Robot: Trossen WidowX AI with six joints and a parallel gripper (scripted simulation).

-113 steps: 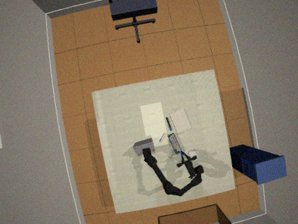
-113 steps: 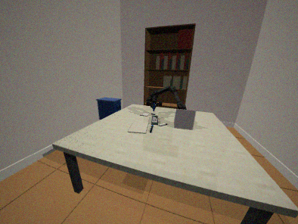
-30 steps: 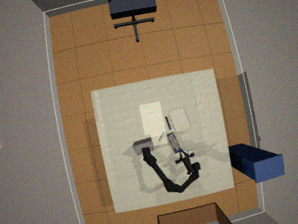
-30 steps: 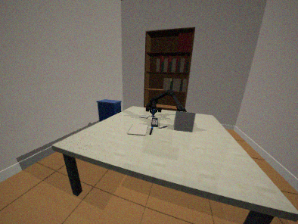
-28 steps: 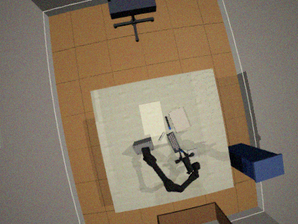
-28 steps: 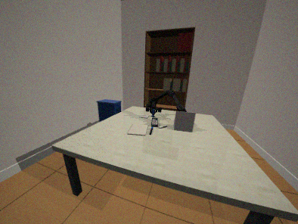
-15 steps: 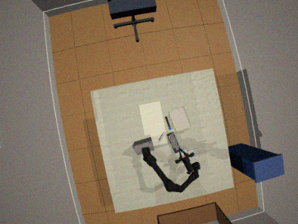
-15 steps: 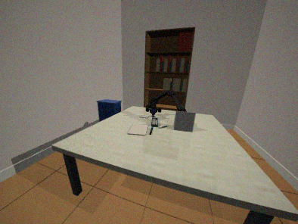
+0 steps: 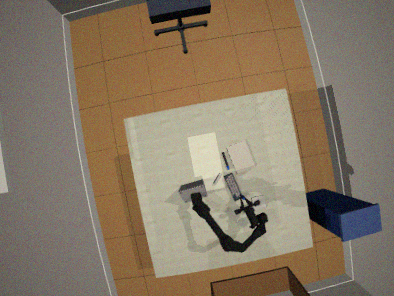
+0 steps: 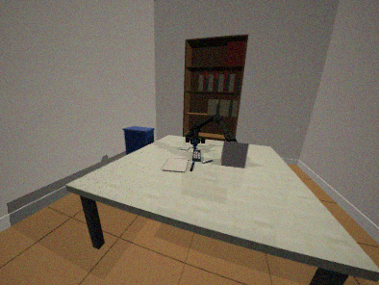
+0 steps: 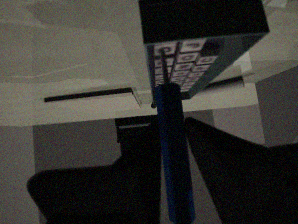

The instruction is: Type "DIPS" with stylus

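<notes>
Right now my gripper tip is 10 mm above the blue stylus. Also, from my gripper tip: notebook: 280 mm to the left, 70 mm below, 50 mm ahead; then blue-capped pen: 240 mm to the left, 70 mm behind, 60 mm below.
</notes>
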